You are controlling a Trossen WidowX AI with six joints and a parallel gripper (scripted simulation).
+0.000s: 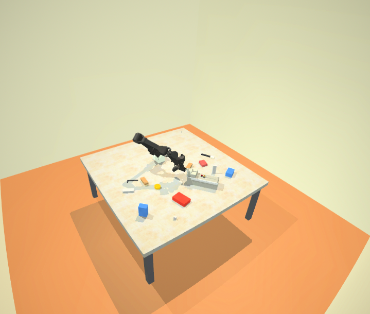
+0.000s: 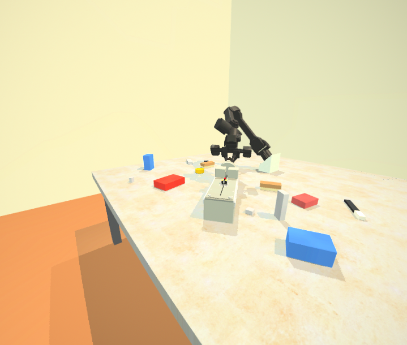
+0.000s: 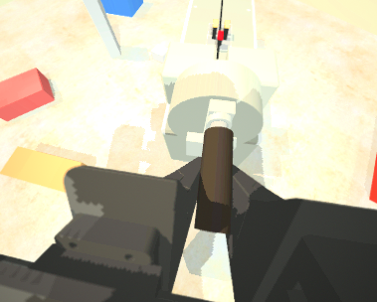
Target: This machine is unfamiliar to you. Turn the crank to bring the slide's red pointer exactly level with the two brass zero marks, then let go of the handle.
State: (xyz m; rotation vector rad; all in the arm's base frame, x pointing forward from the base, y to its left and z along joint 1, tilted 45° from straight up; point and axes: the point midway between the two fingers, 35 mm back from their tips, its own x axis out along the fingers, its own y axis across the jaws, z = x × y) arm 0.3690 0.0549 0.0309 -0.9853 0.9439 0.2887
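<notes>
Right now the crank is 1 cm above my gripper tip. Also, from my gripper tip: brown crank handle (1 cm behind, 1 cm to the right, 3 cm above); then red pointer (12 cm ahead, 9 cm to the left, 1 cm below); then yellow disc (3 cm behind, 25 cm to the right, 8 cm below).
</notes>
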